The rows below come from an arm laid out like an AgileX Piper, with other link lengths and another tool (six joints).
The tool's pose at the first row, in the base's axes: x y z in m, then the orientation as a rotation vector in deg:
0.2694 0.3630 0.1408 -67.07 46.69 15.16
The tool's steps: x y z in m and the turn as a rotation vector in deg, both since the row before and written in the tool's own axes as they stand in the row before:
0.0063 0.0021 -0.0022 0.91 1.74 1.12
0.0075 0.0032 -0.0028 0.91 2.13 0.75
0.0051 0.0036 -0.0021 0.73 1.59 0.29
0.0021 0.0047 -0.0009 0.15 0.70 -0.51
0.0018 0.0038 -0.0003 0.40 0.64 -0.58
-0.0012 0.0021 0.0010 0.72 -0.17 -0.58
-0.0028 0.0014 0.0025 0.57 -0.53 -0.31
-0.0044 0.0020 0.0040 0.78 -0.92 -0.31
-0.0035 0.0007 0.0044 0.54 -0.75 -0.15
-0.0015 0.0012 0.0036 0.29 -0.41 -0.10
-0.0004 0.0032 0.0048 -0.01 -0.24 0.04
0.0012 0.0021 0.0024 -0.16 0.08 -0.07
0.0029 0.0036 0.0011 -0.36 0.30 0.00
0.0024 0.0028 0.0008 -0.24 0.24 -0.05
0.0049 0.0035 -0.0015 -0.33 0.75 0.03
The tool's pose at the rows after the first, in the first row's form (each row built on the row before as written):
0.2716 0.3605 0.1346 -66.15 48.93 14.70
0.2735 0.3576 0.1267 -65.44 51.28 13.71
0.2736 0.3560 0.1203 -64.97 52.87 12.72
0.2717 0.3567 0.1155 -65.20 53.19 11.85
0.2705 0.3576 0.1116 -65.21 53.42 10.83
0.2691 0.3598 0.1111 -64.77 52.93 10.10
0.2679 0.3634 0.1124 -64.29 52.28 9.87
0.2662 0.3690 0.1146 -63.54 51.28 9.75
0.2659 0.3740 0.1172 -62.97 50.53 9.78
0.2662 0.3780 0.1180 -62.67 50.11 9.78
0.2668 0.3836 0.1169 -62.62 49.92 9.95
0.2678 0.3863 0.1150 -62.81 49.95 9.92
0.2684 0.3881 0.1107 -63.20 50.22 9.92
0.2689 0.3894 0.1072 -63.49 50.41 9.86
0.2695 0.3884 0.1011 -63.91 51.10 9.63

